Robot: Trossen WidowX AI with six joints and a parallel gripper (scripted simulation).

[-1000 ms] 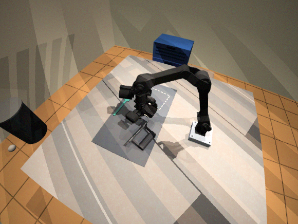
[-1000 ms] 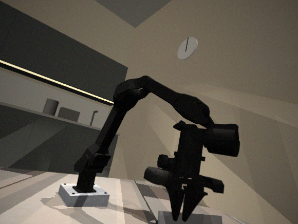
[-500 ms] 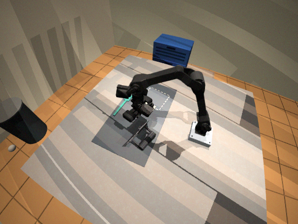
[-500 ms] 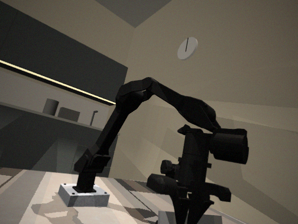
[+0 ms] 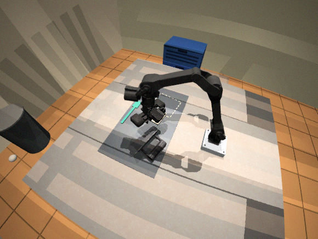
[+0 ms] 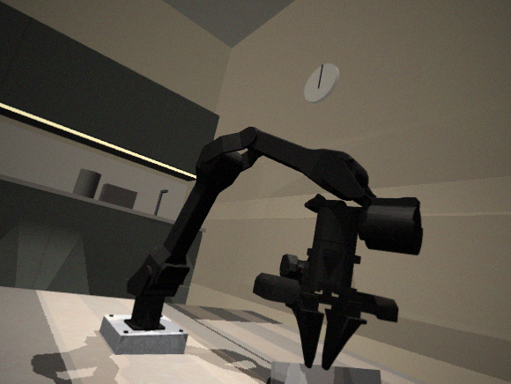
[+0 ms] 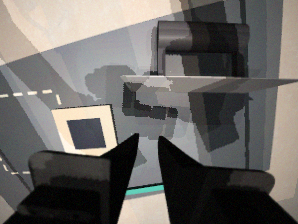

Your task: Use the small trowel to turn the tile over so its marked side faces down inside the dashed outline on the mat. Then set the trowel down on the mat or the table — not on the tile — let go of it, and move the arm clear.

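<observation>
Now: gripper tip 30 mm short of the grey mat, 80 mm to the left of it and 110 mm above it. The rest, counted from my gripper tip: tan square tile 10 mm ahead, 120 mm to the right, 80 mm below; teal trowel 170 mm ahead, 110 mm to the right, 90 mm below.
</observation>
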